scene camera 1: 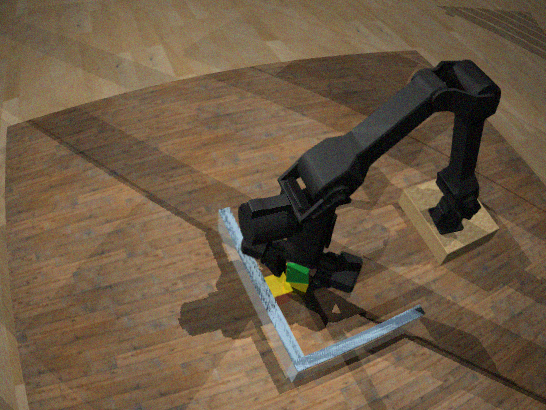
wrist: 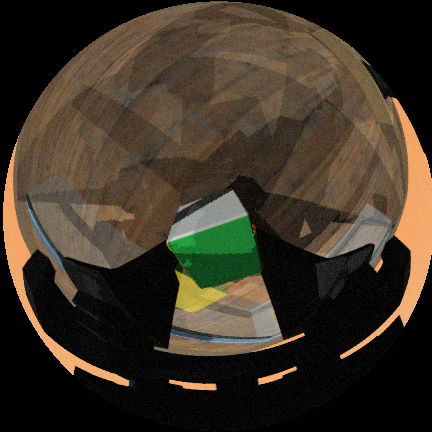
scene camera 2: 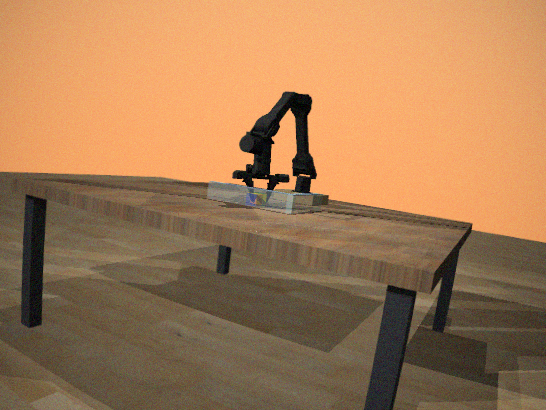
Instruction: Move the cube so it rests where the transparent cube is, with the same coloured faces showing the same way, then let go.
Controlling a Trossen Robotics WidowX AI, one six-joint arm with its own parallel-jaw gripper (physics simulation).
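Frame: origin at the arm's base, x ahead, y left, z up, level; millimetres.
Seen in the pictures: gripper, fingertip midpoint: (scene camera 1: 294,286) (wrist: 218,236); arm's base, origin of the base link: (scene camera 1: 445,219) (scene camera 2: 302,192).
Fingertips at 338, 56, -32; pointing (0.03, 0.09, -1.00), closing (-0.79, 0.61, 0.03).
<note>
Pixels of each thing's top centre, then the offset from my fingertips to it, as dx, dy, dz.
- solid cube, middle of its top: (wrist: 220,261) (scene camera 1: 298,273) -3, -7, +32
- transparent cube, middle of its top: (wrist: 184,296) (scene camera 1: 277,284) +36, +6, +30
The solid cube (scene camera 1: 298,273) (wrist: 215,250) has a green face on top, with a yellow side showing in scene camera 1 and a white side and a sliver of red in the wrist view. My gripper (scene camera 1: 300,281) (scene camera 2: 260,195) (wrist: 218,236) points down and is shut on the cube, one finger at each side. I cannot tell whether the cube touches the table. The transparent cube (scene camera 1: 278,286) (wrist: 196,296) is right beside it, towards the long wall, with its yellow face up and a dim reddish side. In scene camera 2 the cubes' colours blend behind the see-through wall.
A long see-through wall with a pale blue top edge (scene camera 1: 285,325) (scene camera 2: 225,191) (wrist: 220,340) runs close beside the transparent cube. A shorter wall (scene camera 1: 360,342) meets it at a corner. The arm's base stands on a pale block (scene camera 1: 420,215) at the right in scene camera 1.
</note>
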